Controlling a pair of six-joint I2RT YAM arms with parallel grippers.
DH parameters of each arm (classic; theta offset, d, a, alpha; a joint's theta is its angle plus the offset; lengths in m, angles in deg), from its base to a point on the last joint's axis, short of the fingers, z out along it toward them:
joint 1: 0 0.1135 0.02 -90
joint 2: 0 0 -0.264 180
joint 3: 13.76 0 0.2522 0
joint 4: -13.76 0 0.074 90
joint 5: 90 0 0 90
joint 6: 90 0.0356 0 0
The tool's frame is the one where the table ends.
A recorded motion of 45 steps. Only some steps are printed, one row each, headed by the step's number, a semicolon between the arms.
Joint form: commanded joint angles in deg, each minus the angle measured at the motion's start. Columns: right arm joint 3, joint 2, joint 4, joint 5, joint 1, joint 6; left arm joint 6, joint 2, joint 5, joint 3, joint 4, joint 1.
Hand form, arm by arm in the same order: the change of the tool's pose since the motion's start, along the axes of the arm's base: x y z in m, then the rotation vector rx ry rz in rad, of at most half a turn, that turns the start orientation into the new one. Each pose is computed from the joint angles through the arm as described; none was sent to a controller.
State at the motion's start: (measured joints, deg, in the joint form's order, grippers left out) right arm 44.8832 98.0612 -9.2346 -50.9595 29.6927 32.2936; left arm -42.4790 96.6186 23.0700 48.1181 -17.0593 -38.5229
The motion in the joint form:
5: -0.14 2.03 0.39 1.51 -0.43 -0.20; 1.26 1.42 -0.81 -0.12 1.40 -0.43
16: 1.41 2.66 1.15 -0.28 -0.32 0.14; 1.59 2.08 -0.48 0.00 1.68 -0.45
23: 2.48 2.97 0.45 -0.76 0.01 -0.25; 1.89 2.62 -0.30 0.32 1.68 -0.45
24: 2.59 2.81 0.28 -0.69 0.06 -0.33; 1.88 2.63 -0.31 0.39 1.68 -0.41
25: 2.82 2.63 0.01 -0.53 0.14 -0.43; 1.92 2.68 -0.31 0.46 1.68 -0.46
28: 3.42 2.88 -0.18 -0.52 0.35 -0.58; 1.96 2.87 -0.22 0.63 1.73 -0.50
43: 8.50 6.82 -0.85 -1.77 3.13 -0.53; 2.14 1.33 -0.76 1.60 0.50 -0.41
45: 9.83 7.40 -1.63 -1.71 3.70 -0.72; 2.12 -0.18 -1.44 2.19 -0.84 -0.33
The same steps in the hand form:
5: 0.0022 -0.0020 -0.0107 -0.0353 0.0126 -0.0173; 0.0007 -0.0028 -0.0066 0.0128 -0.0180 -0.0202
16: 0.0082 0.0028 -0.0062 0.0026 0.0057 -0.0047; 0.0013 -0.0038 -0.0091 0.0118 -0.0143 -0.0277
23: 0.0101 0.0062 -0.0036 0.0105 0.0028 0.0087; 0.0024 -0.0048 -0.0104 0.0121 -0.0123 -0.0334
24: 0.0102 0.0065 -0.0025 0.0106 -0.0004 0.0098; 0.0028 -0.0048 -0.0102 0.0116 -0.0132 -0.0325
25: 0.0105 0.0071 -0.0009 0.0099 -0.0051 0.0109; 0.0029 -0.0052 -0.0101 0.0114 -0.0138 -0.0340
28: 0.0118 0.0092 0.0002 0.0115 -0.0098 0.0159; 0.0034 -0.0060 -0.0103 0.0100 -0.0137 -0.0359
43: 0.0204 0.0333 0.0010 0.0323 -0.0058 0.0742; 0.0052 -0.0064 0.0006 0.0033 -0.0383 -0.0329
45: 0.0221 0.0384 0.0028 0.0318 -0.0084 0.0854; 0.0053 -0.0055 0.0097 0.0036 -0.0551 -0.0260

